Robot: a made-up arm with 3 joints. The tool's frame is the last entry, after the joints.
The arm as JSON. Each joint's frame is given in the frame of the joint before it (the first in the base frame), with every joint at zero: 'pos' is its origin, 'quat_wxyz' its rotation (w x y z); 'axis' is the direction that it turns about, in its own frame. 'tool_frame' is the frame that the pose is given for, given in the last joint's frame.
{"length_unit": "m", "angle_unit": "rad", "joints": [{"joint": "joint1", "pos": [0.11, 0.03, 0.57], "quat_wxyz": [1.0, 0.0, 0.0, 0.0], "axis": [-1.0, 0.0, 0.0]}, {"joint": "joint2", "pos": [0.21, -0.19, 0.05], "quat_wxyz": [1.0, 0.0, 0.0, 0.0], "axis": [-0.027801, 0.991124, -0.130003]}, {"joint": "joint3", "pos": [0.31, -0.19, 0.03], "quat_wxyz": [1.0, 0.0, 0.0, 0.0], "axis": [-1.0, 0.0, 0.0]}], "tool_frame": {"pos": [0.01, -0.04, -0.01], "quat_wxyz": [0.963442, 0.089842, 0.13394, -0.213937]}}
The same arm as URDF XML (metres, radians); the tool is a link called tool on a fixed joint. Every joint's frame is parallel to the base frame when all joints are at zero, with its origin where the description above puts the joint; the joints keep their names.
<robot name="arm">
  <link name="base"/>
  <link name="link1"/>
  <link name="link2"/>
  <link name="link3"/>
  <link name="tool"/>
  <joint name="joint1" type="continuous">
    <parent link="base"/>
    <child link="link1"/>
    <origin xyz="0.11 0.03 0.57"/>
    <axis xyz="-1 0 0"/>
  </joint>
  <joint name="joint2" type="continuous">
    <parent link="link1"/>
    <child link="link2"/>
    <origin xyz="0.21 -0.19 0.05"/>
    <axis xyz="-0.027801 0.991124 -0.130003"/>
  </joint>
  <joint name="joint3" type="continuous">
    <parent link="link2"/>
    <child link="link3"/>
    <origin xyz="0.31 -0.19 0.03"/>
    <axis xyz="-1 0 0"/>
  </joint>
  <joint name="tool_fixed" type="fixed">
    <parent link="link3"/>
    <child link="tool"/>
    <origin xyz="0.01 -0.04 -0.01" rpy="0.1216 0.3011 -0.4186"/>
  </joint>
</robot>

